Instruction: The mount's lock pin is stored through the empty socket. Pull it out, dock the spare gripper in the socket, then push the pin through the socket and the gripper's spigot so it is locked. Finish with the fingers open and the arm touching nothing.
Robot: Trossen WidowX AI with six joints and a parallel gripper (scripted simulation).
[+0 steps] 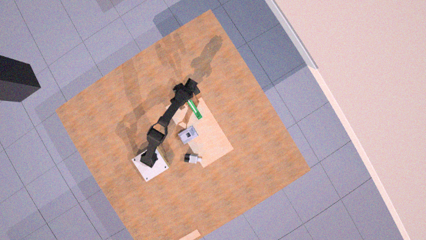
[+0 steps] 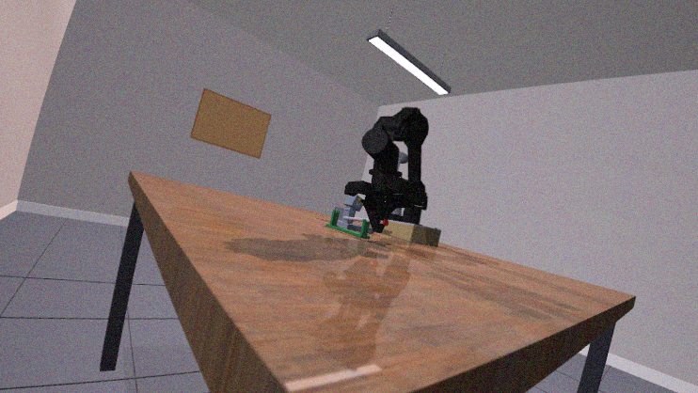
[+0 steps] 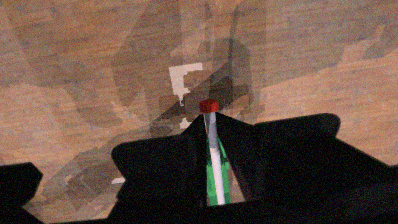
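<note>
The green pin cradle is 10 mm ahead of my gripper tip and 100 mm to the right of it. Also, from my gripper tip: spare gripper 160 mm behind, 380 mm to the right, 10 mm above; socket 110 mm behind, 220 mm to the right, 30 mm above.
</note>
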